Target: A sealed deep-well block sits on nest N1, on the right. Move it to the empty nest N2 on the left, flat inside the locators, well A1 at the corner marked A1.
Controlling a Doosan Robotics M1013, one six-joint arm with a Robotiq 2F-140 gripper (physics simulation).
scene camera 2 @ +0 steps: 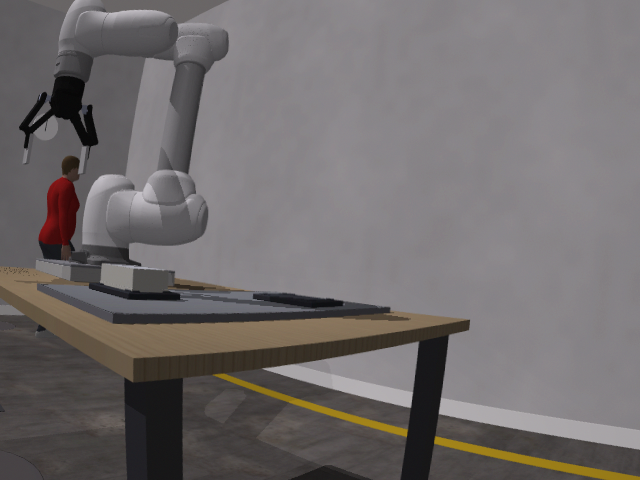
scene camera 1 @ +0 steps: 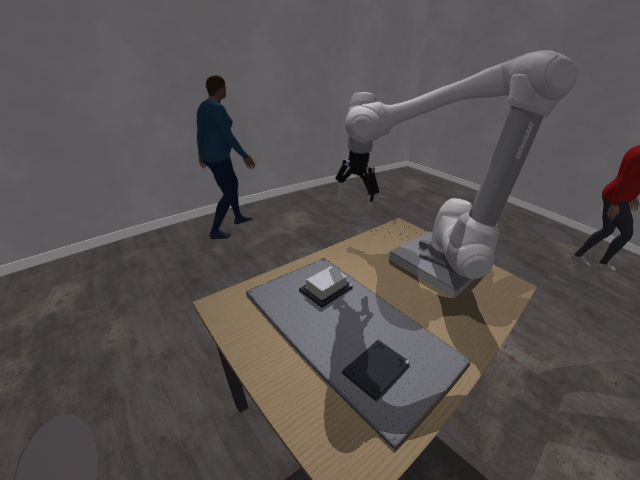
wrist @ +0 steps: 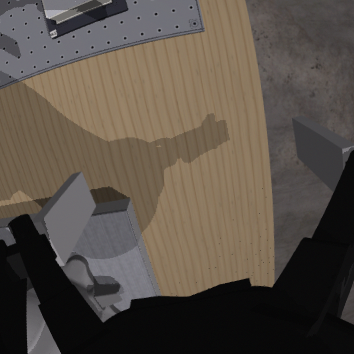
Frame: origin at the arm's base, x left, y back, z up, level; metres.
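Where they show: gripper, fingertip midpoint: (scene camera 2: pixel 54 168) (scene camera 1: pixel 354 203) (wrist: pixel 189 163); arm's base at its link origin: (scene camera 1: pixel 443 256).
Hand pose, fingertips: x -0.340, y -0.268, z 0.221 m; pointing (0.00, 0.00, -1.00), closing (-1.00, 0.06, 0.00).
Each offset is from my fingertips to the top centre of the thing. Level surfaces: height alone.
The sealed deep-well block @(dx +0.086, dy -0.245, dz -0.194 m) (scene camera 1: pixel 325 281) (scene camera 2: pixel 136 277) (wrist: pixel 80 11) is whitish and sits on the dark nest N1 @(dx +0.086, dy -0.245, dz -0.233 m) (scene camera 1: pixel 321 301) (scene camera 2: pixel 155 296) (wrist: pixel 111 13); it is partly cut off at the top of the wrist view. The dark, flat nest N2 @(dx +0.423, dy -0.405, dz -0.233 m) (scene camera 1: pixel 376 369) (scene camera 2: pixel 298 300) is empty, with corner locators and a small pale mark at one corner in scene camera 1. It does not show in the wrist view. My gripper (scene camera 1: pixel 355 197) (scene camera 2: pixel 54 160) (wrist: pixel 189 163) is open and empty, fingers pointing down, high above the table's far edge and well away from the block. The well labels are too small to read.
A grey perforated plate @(dz -0.248 m) (scene camera 1: pixel 289 320) (scene camera 2: pixel 206 310) (wrist: pixel 150 32) carries both nests on the wooden table @(dz -0.261 m) (scene camera 1: pixel 227 315) (scene camera 2: pixel 258 338) (wrist: pixel 210 200). The arm's base stands on a grey slab (scene camera 1: pixel 423 273) (scene camera 2: pixel 82 272) (wrist: pixel 110 235). Two people, in blue (scene camera 1: pixel 214 129) and red (scene camera 1: pixel 622 180) (scene camera 2: pixel 62 211), stand beyond the table.
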